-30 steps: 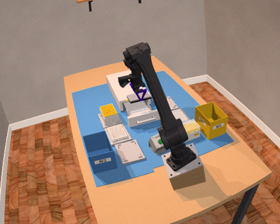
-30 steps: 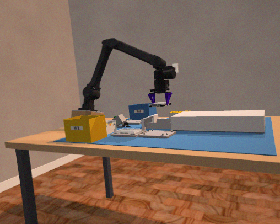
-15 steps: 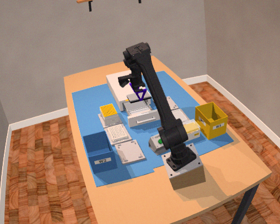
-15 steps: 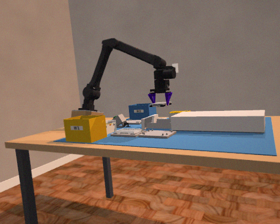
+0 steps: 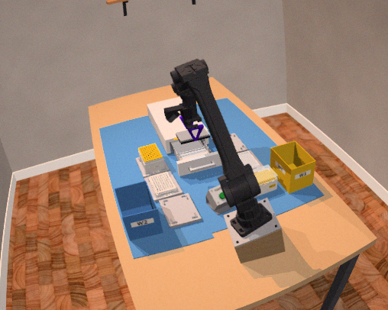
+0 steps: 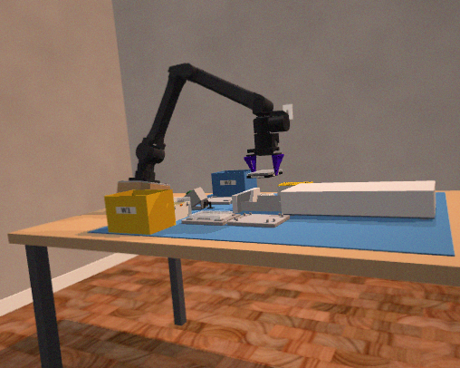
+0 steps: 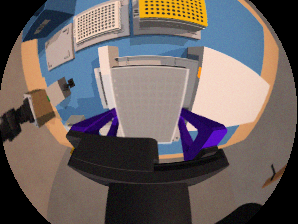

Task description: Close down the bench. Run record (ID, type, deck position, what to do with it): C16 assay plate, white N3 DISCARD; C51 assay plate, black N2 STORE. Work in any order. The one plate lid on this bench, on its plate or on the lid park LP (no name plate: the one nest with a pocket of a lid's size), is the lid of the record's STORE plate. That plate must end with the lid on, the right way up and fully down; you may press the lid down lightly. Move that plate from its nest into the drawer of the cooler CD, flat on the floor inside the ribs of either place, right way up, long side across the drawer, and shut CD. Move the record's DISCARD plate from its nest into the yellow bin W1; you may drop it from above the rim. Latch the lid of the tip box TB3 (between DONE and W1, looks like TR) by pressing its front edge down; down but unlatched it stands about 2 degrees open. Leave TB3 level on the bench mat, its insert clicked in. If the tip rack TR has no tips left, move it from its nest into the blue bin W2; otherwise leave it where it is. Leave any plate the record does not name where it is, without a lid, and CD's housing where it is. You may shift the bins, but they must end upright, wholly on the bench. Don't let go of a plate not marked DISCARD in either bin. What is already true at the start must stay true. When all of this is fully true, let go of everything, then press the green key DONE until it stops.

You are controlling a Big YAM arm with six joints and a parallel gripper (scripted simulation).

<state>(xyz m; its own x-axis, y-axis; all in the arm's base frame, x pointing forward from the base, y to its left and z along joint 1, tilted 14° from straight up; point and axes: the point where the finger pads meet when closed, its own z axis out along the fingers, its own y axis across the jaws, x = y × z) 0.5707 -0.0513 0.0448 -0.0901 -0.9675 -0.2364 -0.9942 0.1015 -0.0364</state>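
My hand is 110 mm above the cooler drawer and 30 mm short of it. The rest, counted from my hand: cooler CD (170 mm ahead, 100 mm below, 10 mm to the right); plate lid (right at my hand); black plate (right at my hand).
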